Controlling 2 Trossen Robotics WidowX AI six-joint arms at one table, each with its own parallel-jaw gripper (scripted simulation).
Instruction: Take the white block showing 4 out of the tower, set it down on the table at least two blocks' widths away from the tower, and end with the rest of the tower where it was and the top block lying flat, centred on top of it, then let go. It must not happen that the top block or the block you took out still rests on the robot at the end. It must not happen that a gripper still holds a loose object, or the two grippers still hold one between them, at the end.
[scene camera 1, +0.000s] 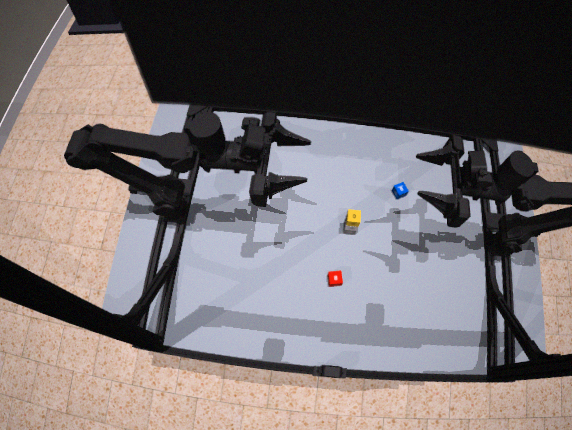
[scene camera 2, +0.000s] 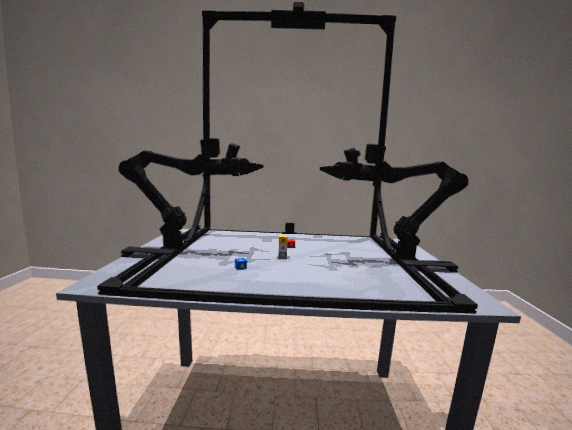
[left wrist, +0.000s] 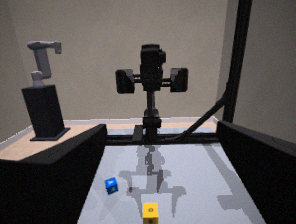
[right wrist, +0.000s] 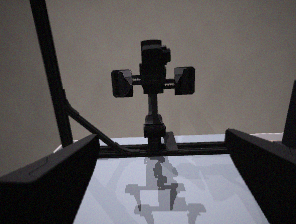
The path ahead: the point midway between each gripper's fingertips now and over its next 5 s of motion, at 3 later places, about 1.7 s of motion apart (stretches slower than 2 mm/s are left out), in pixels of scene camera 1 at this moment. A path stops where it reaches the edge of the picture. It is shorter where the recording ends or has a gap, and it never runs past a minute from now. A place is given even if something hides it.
My left gripper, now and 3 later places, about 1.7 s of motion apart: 309, 160; 334, 215; 355, 220; 313, 220
My right gripper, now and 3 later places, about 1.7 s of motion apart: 417, 173; 356, 200; 353, 217; 386, 224
